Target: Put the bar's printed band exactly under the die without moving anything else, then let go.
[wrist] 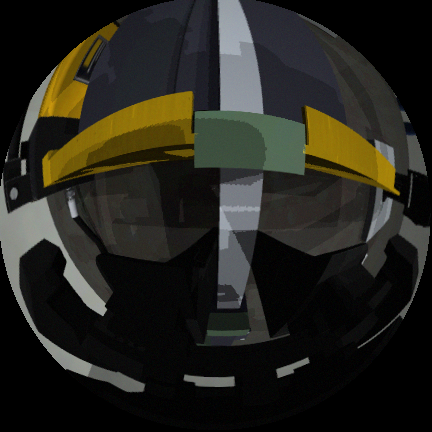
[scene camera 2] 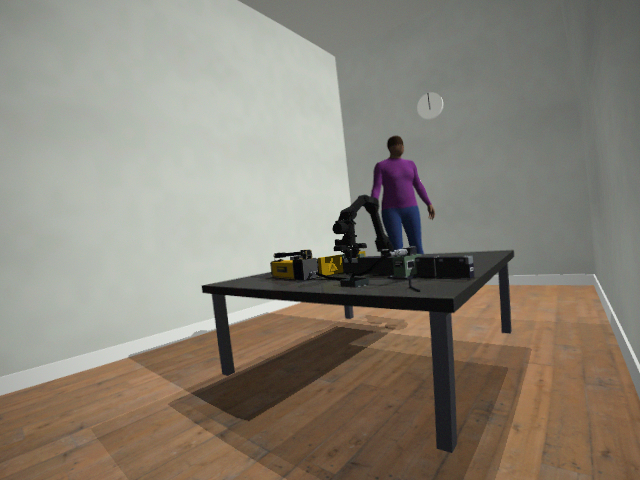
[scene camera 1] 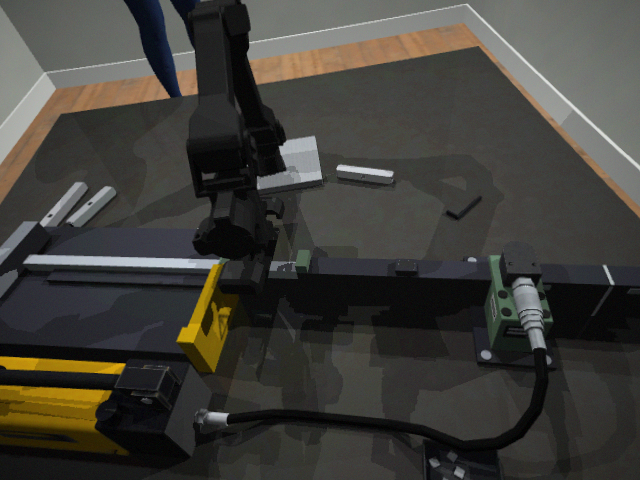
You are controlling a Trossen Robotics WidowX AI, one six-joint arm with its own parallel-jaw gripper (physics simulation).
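Frame: origin at the arm's base, x ahead, y left, z up, level; centimetres.
Seen in the pictures: gripper, fingertip midpoint: point(wrist: 231, 232) point(scene camera 2: 351, 263) point(scene camera 1: 265, 275); arm's base, link origin: point(scene camera 1: 270, 166).
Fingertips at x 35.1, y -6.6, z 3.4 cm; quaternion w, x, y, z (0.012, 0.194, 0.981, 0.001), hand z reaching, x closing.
Observation:
Offsets run from my fingertips to a thing's top centre. "spot": to the spot under its first point.
A long pale bar point(scene camera 1: 124, 264) point(wrist: 241, 192) lies along the dark bed, passes under a green block {spot: dy -5.1, dx -2.0, dz +5.0 cm} point(wrist: 250, 142) in the gap of a yellow upright plate {spot: dy -9.5, dx +8.3, dz +3.8 cm} point(scene camera 1: 206, 320) point(wrist: 145, 122), and reaches a smaller green block {spot: dy +6.6, dx +3.4, dz +5.0 cm} point(scene camera 1: 303, 260) point(wrist: 227, 321). A thin light line crosses the bar just past the plate in the wrist view; I cannot tell whether it is the printed band. I cannot tell which part is the die. My gripper point(scene camera 1: 264, 273) point(wrist: 231, 232) is shut on the bar between the two green blocks, pointing down. The arm hides part of the bar in scene camera 1.
A green sensor box {spot: dy +31.1, dx +21.4, dz +4.5 cm} point(scene camera 1: 514, 310) with a black cable {spot: dy +7.2, dx +26.0, dz -3.2 cm} point(scene camera 1: 356, 421) stands at the right. A yellow and black unit {spot: dy -28.7, dx +15.7, dz +4.1 cm} point(scene camera 1: 56, 413) is front left. A white slab point(scene camera 1: 305, 160), a short white bar {dy +25.7, dx -23.3, dz -2.3 cm} point(scene camera 1: 364, 174), a hex key {dy +40.6, dx -6.9, dz -3.7 cm} point(scene camera 1: 464, 207) and a small tray {spot: dy +17.9, dx +33.4, dz -0.5 cm} point(scene camera 1: 462, 449) lie around.

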